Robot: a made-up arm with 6 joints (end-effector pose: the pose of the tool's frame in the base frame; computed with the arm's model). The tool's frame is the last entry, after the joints. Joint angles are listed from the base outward.
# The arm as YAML. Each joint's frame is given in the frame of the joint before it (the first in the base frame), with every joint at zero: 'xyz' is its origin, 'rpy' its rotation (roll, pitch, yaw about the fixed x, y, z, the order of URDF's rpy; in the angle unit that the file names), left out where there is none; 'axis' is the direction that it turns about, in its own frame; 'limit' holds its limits. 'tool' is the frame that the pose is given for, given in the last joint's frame.
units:
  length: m
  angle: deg
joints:
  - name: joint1
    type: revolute
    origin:
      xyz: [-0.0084, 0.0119, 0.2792]
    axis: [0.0, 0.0, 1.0]
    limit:
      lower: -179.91
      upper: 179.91
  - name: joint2
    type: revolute
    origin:
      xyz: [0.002, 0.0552, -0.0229]
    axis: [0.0, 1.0, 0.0]
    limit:
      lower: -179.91
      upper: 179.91
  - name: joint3
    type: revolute
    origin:
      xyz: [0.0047, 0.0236, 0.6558]
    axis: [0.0, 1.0, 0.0]
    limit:
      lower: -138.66
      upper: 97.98
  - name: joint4
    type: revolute
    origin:
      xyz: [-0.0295, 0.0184, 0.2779]
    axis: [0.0, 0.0, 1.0]
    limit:
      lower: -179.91
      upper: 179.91
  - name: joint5
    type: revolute
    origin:
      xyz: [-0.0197, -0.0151, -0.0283]
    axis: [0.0, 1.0, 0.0]
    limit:
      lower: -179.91
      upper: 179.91
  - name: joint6
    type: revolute
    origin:
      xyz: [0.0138, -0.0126, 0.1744]
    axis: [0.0, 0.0, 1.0]
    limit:
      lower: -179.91
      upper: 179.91
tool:
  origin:
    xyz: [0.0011, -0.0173, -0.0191]
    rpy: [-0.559, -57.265, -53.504]
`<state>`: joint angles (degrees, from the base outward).
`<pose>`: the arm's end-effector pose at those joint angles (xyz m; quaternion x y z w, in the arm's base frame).
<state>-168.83 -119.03 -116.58 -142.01 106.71 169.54</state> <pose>0.3321 0.0497 -0.0544 0.1102 -0.1368 0.8201 0.5446</pose>
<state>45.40 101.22 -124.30 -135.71 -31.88 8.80</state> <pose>0.2023 0.4959 0.4841 -0.3786 -0.3108 -0.8452 0.2136</pose>
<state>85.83 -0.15 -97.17 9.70 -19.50 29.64</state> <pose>-0.0836 -0.3701 0.7900 0.7375 -0.6651 -0.0358 0.1117</pose>
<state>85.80 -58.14 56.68 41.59 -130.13 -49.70</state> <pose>-0.0321 -0.6518 0.7542 0.7665 0.1476 -0.3121 0.5417</pose>
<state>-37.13 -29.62 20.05 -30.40 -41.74 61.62</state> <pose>-0.3473 0.4167 1.1862 -0.4237 -0.6858 -0.2995 0.5103</pose>
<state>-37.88 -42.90 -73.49 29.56 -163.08 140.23</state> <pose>-0.3723 0.3481 0.6030 0.4842 -0.0340 -0.1622 0.8591</pose>
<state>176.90 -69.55 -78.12 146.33 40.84 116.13</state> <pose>0.6895 -0.1967 0.1393 0.1922 0.8045 -0.3131 0.4667</pose>
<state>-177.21 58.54 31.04 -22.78 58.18 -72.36</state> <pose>-0.9040 -0.0546 0.5373 0.3331 0.9241 -0.1351 0.1299</pose>
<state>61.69 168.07 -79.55 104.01 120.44 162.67</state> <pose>-0.0499 0.3605 -0.3379 0.0063 -0.9237 0.0971 0.3705</pose>
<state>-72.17 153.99 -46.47 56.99 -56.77 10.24</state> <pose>0.1453 -0.6104 -0.3753 0.1766 -0.0091 -0.8231 0.5397</pose>
